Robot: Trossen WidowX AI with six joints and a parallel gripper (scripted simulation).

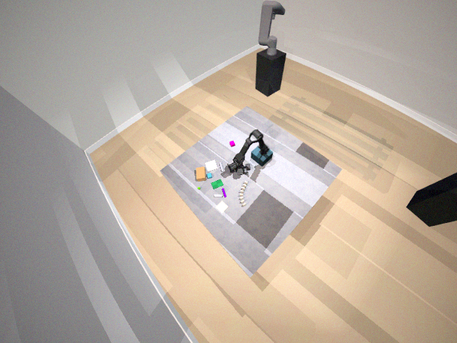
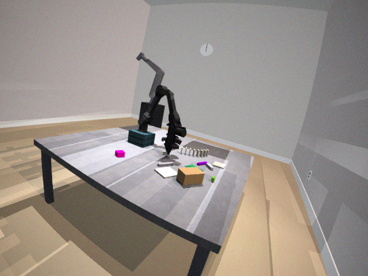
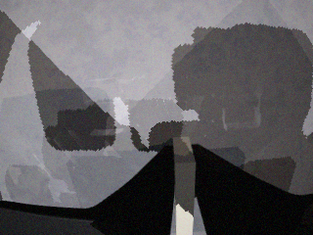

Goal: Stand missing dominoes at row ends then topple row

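Now: the grey bar 100 mm ahead of my gripper tip and 160 mm to the right of it. From my gripper tip the other things lie so: green card 240 mm ahead, 40 mm to the right; purple bar 240 mm ahead, 70 mm to the left; teal cube 250 mm ahead, 160 mm to the right, 10 mm above.
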